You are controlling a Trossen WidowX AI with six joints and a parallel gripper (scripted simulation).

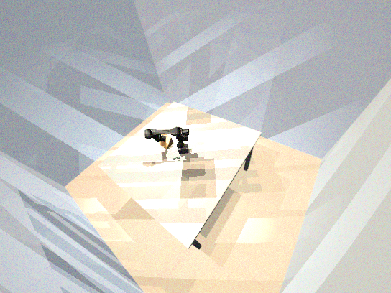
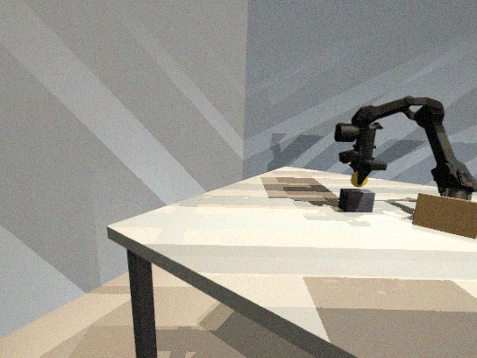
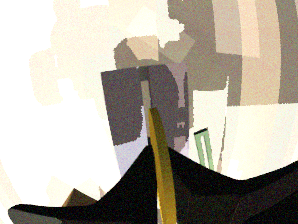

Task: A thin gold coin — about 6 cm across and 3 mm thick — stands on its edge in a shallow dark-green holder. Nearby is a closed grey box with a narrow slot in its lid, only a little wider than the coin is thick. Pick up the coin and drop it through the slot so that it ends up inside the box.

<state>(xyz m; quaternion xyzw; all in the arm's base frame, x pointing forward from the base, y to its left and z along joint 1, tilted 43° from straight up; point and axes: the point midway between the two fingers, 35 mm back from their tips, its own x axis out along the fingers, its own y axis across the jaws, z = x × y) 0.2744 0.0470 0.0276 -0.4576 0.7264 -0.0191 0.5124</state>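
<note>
Now: gripper tip 2 cm below the gold coin.
</note>
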